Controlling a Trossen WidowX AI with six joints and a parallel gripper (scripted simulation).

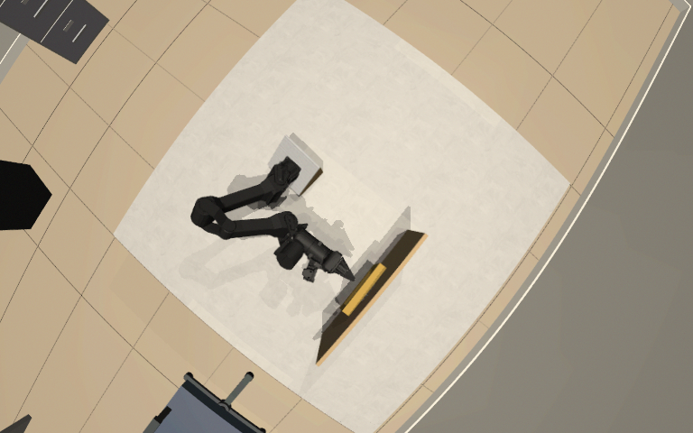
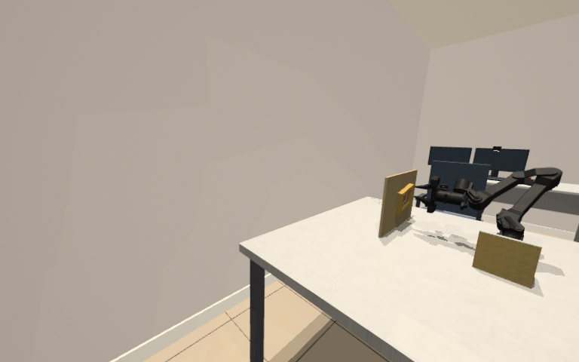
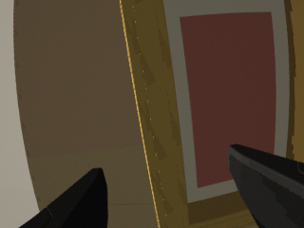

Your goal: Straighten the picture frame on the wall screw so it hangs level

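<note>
My gripper tip is now 50 mm short of the picture frame, 10 mm to the left of it and 50 mm above it. From my gripper tip the other things lie so: wooden wall panel: 60 mm ahead, 10 mm to the right, 60 mm below.
</note>
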